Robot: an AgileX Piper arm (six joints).
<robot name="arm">
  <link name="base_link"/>
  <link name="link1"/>
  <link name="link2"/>
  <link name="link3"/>
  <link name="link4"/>
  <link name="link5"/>
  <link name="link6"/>
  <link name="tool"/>
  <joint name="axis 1" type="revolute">
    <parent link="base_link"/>
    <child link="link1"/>
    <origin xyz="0 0 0.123" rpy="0 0 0"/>
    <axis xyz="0 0 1"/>
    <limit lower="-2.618" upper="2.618"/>
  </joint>
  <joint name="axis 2" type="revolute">
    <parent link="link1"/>
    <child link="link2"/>
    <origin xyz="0 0 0" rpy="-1.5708 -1.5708 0"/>
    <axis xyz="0 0 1"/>
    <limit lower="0" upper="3.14"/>
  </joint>
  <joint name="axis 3" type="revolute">
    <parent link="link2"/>
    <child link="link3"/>
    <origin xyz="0.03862 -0.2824 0" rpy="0 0 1.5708"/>
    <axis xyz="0 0 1"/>
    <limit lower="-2.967" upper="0"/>
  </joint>
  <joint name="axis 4" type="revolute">
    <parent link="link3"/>
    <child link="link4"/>
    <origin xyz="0.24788 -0.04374 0" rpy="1.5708 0 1.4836"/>
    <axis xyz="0 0 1"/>
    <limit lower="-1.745" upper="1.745"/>
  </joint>
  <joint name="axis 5" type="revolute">
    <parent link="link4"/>
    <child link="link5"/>
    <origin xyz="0 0 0" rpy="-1.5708 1.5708 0"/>
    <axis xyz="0 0 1"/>
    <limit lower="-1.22" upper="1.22"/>
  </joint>
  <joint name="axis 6" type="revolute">
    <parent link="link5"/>
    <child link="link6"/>
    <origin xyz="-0.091 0 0" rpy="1.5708 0 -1.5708"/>
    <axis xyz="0 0 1"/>
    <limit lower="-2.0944" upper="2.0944"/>
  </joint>
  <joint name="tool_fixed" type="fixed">
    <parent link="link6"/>
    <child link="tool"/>
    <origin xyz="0 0 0" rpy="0 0 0"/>
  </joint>
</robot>
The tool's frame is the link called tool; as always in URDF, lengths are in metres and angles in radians.
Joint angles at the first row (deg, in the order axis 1, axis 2, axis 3, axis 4, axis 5, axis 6):
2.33, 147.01, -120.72, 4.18, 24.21, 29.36
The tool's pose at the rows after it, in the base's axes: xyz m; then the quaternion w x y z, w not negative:
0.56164 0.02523 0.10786 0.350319 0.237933 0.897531 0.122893
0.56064 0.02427 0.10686 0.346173 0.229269 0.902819 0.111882
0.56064 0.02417 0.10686 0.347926 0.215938 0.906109 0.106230
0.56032 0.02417 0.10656 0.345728 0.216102 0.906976 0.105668
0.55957 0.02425 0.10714 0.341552 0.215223 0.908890 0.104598
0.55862 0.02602 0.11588 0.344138 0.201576 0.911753 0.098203
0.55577 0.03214 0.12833 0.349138 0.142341 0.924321 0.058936
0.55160 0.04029 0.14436 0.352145 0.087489 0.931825 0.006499
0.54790 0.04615 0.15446 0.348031 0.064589 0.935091 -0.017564
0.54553 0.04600 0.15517 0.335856 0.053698 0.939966 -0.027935
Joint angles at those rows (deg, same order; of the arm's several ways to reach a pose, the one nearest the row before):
2.33, 147.01, -120.72, 3.49, 25.18, 29.46
2.33, 147.01, -120.72, 2.05, 26.06, 29.34
2.33, 147.01, -120.71, 1.92, 26.05, 27.75
2.33, 147.01, -120.72, 1.92, 26.34, 27.75
2.33, 146.88, -120.72, 2.02, 27.00, 27.53
2.57, 145.89, -120.72, 1.27, 27.90, 26.61
3.61, 144.34, -120.61, -3.70, 29.88, 23.63
5.20, 142.46, -120.61, -11.59, 32.83, 23.38
6.21, 141.23, -120.61, -14.82, 35.23, 23.21
6.32, 140.98, -120.61, -15.11, 37.09, 21.85

